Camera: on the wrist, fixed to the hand. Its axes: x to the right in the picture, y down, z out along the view.
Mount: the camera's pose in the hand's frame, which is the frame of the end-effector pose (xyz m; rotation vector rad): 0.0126 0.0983 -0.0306 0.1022 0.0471 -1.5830
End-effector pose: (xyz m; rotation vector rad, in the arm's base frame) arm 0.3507 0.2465 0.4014 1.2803 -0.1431 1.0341
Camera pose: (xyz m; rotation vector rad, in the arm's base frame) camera 0.2760 0.2717 0.4688 1.0084 0.8563 -0.3118
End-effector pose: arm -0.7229 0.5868 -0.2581 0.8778 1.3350 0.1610
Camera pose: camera -0.7102 0.6749 -0.2049 -0.2870 1.7283 -1.1146
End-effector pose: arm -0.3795 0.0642 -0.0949 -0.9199 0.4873 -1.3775
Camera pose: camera -0.3405 0.0377 -0.1873 -1.2076 -0.4647 -2.7774
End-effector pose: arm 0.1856 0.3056 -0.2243 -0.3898 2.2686 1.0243
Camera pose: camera 0.1152 0.3469 -0.1603 -1.7259 1.2713 0.0278
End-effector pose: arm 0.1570 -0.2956 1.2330 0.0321 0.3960 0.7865
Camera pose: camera 0.0869 -0.2207 1.2175 -0.1902 0.3768 -0.7959
